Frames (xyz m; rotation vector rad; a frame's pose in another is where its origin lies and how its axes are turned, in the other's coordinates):
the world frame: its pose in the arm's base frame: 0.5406 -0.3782 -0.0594 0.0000 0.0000 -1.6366
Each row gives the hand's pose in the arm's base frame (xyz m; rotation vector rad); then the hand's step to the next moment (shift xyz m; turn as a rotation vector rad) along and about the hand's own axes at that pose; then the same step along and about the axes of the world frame.
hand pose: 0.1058 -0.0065 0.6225 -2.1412 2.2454 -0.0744
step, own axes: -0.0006 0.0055 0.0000 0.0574 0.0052 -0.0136
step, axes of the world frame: -0.0005 -0.0055 -0.0003 0.0574 -0.0050 0.0136
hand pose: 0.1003 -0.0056 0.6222 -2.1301 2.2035 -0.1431
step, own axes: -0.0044 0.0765 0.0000 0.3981 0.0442 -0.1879
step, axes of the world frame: -0.0019 -0.0761 -0.0091 0.3978 -0.0537 0.1861
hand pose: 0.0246 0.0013 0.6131 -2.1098 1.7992 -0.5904
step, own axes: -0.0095 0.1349 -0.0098 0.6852 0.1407 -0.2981
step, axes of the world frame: 0.0208 -0.1209 -0.0577 0.6990 -0.1346 0.2672
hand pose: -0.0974 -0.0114 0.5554 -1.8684 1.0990 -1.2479
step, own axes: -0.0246 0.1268 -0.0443 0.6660 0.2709 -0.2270
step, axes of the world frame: 0.0434 -0.0809 -0.1011 0.7357 -0.1077 0.1247
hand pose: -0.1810 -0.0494 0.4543 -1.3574 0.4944 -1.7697
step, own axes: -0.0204 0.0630 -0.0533 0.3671 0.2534 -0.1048
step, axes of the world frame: 0.0308 -0.0224 -0.0760 0.4582 0.0018 0.0000
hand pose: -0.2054 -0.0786 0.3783 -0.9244 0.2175 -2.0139
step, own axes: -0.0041 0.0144 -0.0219 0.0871 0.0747 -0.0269
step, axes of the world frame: 0.0097 -0.0036 -0.0244 0.1172 0.0091 -0.0083
